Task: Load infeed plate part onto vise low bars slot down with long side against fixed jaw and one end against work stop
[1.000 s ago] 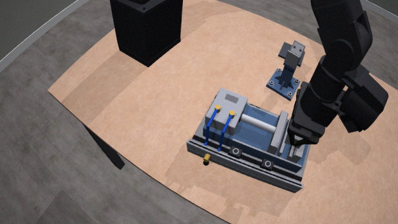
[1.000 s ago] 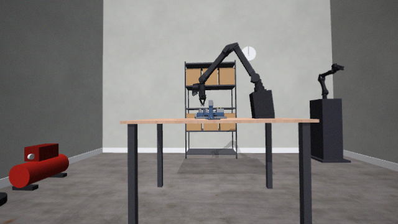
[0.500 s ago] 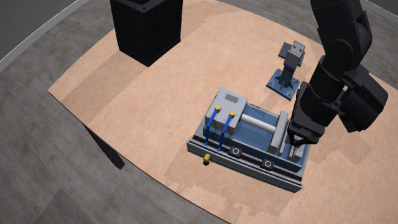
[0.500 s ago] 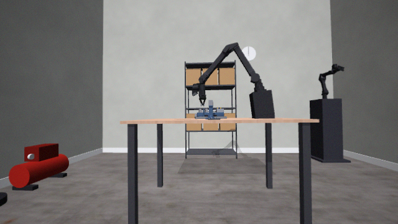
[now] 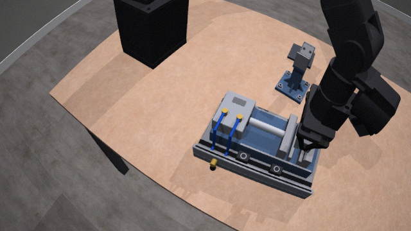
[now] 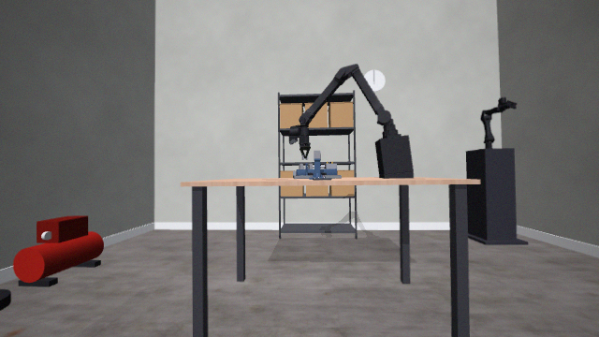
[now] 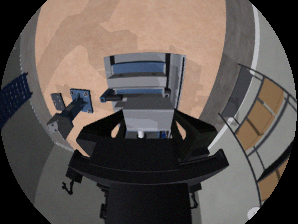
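The grey part is 1 cm below my hand. From my hand the other things lie so: moving jaw (3 cm behind, 2 cm to the left, 6 cm below); fixed jaw (3 cm ahead, 2 cm to the left, 6 cm below); work stop (1 cm behind, 7 cm to the left, 5 cm below).
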